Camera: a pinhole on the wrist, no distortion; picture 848 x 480 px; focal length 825.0 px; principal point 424.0 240.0 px. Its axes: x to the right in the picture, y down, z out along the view. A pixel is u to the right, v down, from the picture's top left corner.
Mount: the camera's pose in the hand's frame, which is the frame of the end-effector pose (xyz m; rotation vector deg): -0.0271 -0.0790 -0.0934 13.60 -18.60 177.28
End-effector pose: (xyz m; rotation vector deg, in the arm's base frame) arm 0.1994 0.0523 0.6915 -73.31 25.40 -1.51
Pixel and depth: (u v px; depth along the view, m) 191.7 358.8 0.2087
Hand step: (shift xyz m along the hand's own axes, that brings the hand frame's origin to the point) 0.0609 -0.1521 0.0932
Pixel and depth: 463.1 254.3 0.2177
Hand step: -0.0051 -0.1279 0.1179
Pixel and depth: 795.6 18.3 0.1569
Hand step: -0.0721 -0.0700 0.0777
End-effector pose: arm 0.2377 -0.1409 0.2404 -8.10 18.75 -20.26
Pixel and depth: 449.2 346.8 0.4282
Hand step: 0.0216 -0.2222 0.3112
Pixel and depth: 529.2 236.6 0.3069
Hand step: -0.0201 -0.1414 0.2096
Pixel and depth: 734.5 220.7 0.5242
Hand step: -0.1437 -0.1749 0.4461
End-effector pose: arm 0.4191 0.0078 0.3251 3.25 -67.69 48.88
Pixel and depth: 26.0 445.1 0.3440
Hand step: 0.1849 -0.2351 0.1963
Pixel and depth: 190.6 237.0 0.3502
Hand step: 0.1229 -0.1511 0.2303
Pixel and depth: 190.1 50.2 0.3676
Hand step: 0.1337 -0.0733 0.2633
